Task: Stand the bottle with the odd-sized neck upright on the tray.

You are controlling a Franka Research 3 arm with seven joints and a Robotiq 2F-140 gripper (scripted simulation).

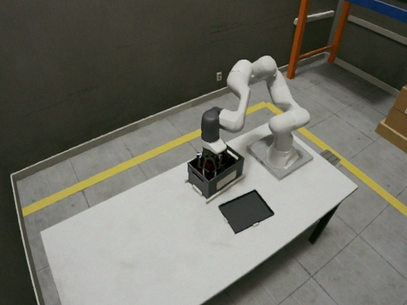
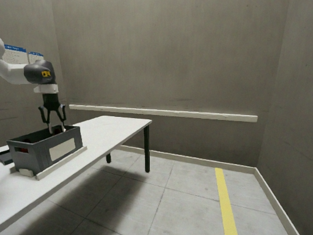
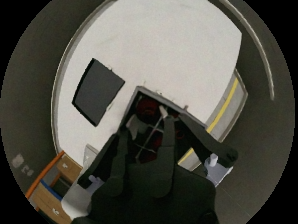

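Right now the dark grey crate is 9 cm below my hand, 8 cm behind it and 5 cm to the right of it. From my hand the other things lie so: flat black tray 23 cm to the left, 16 cm below, 9 cm behind.
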